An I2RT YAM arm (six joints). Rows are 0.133 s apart.
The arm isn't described. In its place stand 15 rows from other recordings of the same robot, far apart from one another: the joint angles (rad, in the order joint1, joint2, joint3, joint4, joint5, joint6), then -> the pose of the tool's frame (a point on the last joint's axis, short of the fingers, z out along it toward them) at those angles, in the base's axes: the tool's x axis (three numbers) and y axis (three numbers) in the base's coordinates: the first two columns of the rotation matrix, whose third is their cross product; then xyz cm.
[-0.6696 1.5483 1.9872 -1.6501 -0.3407 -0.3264] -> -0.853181, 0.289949, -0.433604, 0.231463, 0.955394, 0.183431, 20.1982, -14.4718, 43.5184
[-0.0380 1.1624 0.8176 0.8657 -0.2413 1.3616] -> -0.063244, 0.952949, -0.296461, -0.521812, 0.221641, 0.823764, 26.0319, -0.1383, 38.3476
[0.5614 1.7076 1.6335 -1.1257 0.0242 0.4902] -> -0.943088, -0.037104, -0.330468, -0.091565, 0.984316, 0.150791, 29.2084, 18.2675, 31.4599
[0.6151 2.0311 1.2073 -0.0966 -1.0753 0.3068] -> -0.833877, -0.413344, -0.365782, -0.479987, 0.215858, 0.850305, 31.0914, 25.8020, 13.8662
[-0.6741 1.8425 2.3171 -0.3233 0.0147 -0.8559] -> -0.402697, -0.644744, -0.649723, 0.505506, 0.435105, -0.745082, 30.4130, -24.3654, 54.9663
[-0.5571 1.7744 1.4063 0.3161 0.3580 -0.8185] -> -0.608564, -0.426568, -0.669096, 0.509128, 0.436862, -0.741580, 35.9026, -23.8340, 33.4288
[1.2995 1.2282 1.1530 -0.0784 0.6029 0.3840] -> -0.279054, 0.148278, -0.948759, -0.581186, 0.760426, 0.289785, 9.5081, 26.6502, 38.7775
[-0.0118 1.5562 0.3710 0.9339 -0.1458 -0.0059] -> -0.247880, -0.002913, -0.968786, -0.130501, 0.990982, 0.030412, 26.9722, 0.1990, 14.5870
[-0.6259 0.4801 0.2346 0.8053 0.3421 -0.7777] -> -0.242223, -0.640499, -0.728759, 0.859335, 0.207071, -0.467616, 9.7714, -8.5369, 29.1194
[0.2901 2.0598 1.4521 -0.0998 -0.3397 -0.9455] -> 0.050874, -0.782605, -0.620436, -0.804841, 0.335692, -0.489430, 43.8493, 14.3279, 18.6018
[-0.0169 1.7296 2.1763 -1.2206 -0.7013 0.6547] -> -0.827418, 0.479269, -0.292713, 0.069791, 0.604938, 0.793208, 32.9505, 1.7404, 46.3399
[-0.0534 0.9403 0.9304 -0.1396 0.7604 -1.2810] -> -0.731736, -0.656227, -0.184196, 0.062994, 0.203977, -0.976947, 20.7014, -3.5636, 36.9451
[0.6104 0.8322 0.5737 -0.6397 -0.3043 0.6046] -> -0.925135, 0.014686, -0.379353, -0.211426, 0.810016, 0.546967, 12.6404, 10.1439, 21.9634
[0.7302 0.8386 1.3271 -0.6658 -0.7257 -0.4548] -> 0.314934, -0.159095, -0.935685, -0.943186, 0.057545, -0.327243, 8.1656, 10.4817, 46.0053
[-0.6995 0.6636 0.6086 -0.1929 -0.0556 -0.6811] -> -0.524665, -0.380150, -0.761717, 0.349171, 0.719939, -0.599806, 12.8405, -10.5458, 29.5676
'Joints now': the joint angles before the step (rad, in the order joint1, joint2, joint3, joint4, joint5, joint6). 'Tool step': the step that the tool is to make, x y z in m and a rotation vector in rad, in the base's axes. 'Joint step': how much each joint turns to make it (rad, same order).
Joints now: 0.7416, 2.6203, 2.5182, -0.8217, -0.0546, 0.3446
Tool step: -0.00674, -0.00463, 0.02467, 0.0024, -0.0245, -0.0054
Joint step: 0.0031, -0.0594, -0.0191, -0.0207, 0.0169, -0.0023
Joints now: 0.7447, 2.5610, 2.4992, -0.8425, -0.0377, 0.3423
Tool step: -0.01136, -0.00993, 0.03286, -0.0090, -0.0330, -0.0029
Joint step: 0.0024, -0.0913, -0.0421, -0.0314, 0.0260, -0.0140
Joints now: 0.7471, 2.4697, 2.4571, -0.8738, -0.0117, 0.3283
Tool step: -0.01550, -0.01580, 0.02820, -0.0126, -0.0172, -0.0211
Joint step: 0.0000, -0.1217, -0.1052, -0.0125, 0.0296, 0.0030
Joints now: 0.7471, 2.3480, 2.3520, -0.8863, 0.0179, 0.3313
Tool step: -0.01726, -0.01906, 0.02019, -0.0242, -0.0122, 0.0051
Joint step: -0.0035, -0.1270, -0.1323, -0.0016, 0.0147, -0.0232
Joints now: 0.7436, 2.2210, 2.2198, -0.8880, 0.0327, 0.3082
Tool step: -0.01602, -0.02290, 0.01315, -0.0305, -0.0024, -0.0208
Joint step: -0.0110, -0.1205, -0.1340, -0.0049, 0.0250, -0.0074
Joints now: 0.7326, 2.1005, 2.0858, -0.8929, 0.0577, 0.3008
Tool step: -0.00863, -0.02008, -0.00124, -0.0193, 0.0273, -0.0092
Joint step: -0.0213, -0.0805, -0.1171, 0.0038, -0.0101, -0.0075
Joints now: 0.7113, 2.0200, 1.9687, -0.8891, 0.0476, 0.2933
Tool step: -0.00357, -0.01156, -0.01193, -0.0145, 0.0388, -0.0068
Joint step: -0.0161, -0.0371, -0.0915, 0.0154, -0.0168, 0.0004
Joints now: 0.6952, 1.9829, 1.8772, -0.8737, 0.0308, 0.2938
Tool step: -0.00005, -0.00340, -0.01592, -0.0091, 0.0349, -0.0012
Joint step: -0.0073, -0.0029, -0.0598, 0.0241, -0.0161, 0.0032
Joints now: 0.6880, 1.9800, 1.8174, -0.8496, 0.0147, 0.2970
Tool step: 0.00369, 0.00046, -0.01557, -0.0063, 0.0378, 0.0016
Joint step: -0.0062, 0.0235, -0.0208, 0.0110, -0.0203, 0.0031
